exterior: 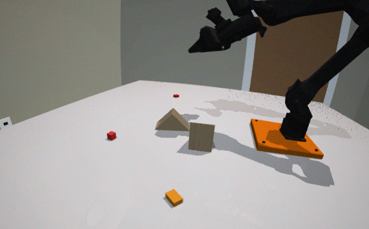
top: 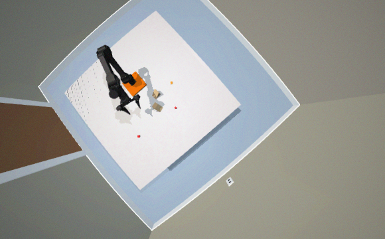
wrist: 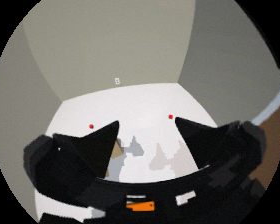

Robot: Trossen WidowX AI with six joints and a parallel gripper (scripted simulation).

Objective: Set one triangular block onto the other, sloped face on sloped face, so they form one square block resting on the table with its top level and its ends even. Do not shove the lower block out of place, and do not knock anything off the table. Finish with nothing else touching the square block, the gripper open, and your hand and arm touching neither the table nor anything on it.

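The tan triangular block is 19 cm below my gripper tip, 12 cm to the left of it and 3 cm ahead of it. The rest, counted from my gripper tip: small orange block: 37 cm to the left, 21 cm below, 4 cm behind; small red cube: 24 cm to the left, 21 cm below, 16 cm ahead.
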